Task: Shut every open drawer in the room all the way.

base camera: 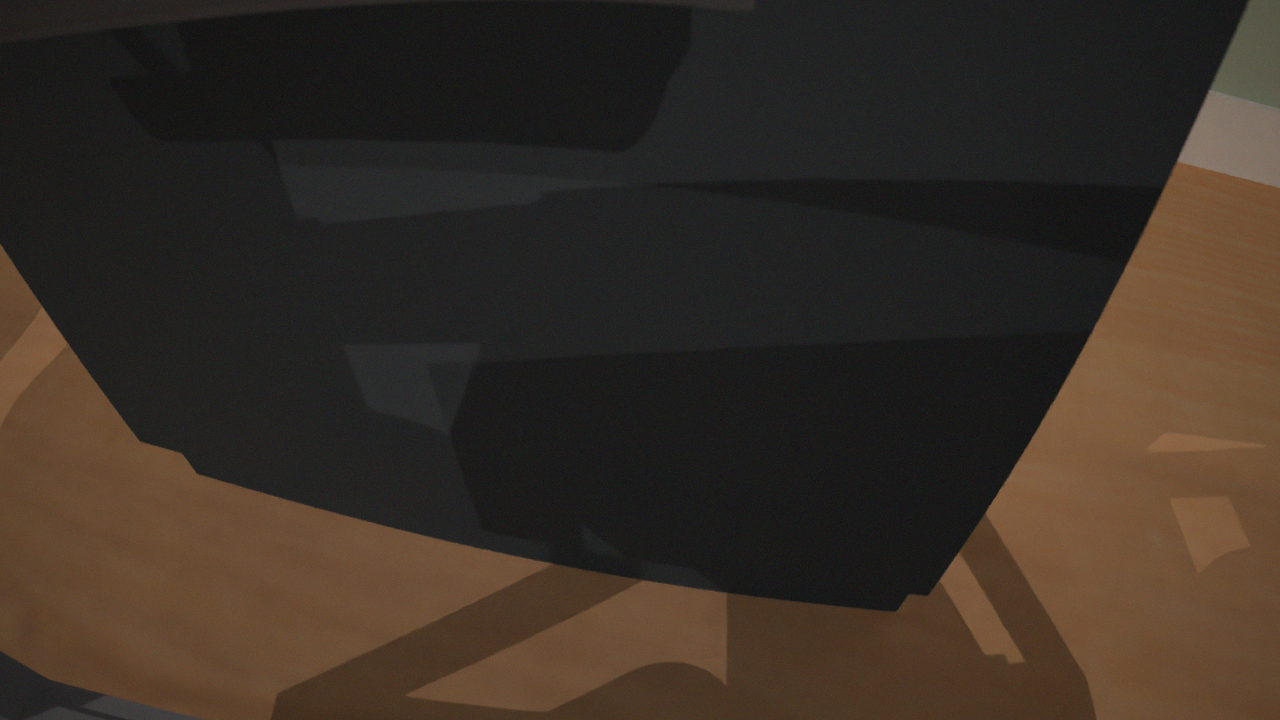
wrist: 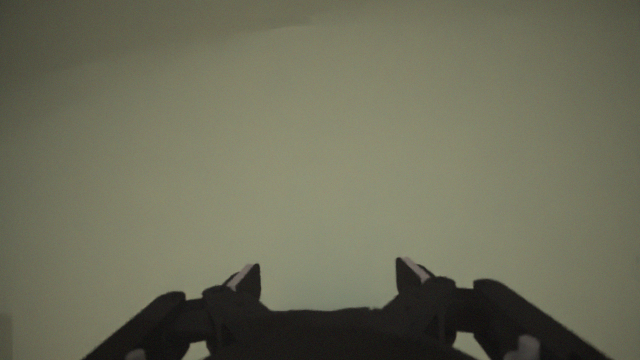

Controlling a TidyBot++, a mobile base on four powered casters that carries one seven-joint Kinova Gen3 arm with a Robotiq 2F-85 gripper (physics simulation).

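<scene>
A dark cabinet fills most of the base camera view, very close in front of the base, with its lower edge just above the wooden floor. Shadows and lighter patches lie across its dark face. A dull brownish band crosses the upper left of that view; I cannot tell what part it is. Whether a drawer stands out cannot be seen here, and no drawer shows in the wrist view. My gripper is open and empty, with its fingers wide apart in front of the green wall.
The wooden floor shows on both sides of the cabinet and below it. A white baseboard and the green wall stand behind. A dark grey edge shows at the lower left of the base camera view.
</scene>
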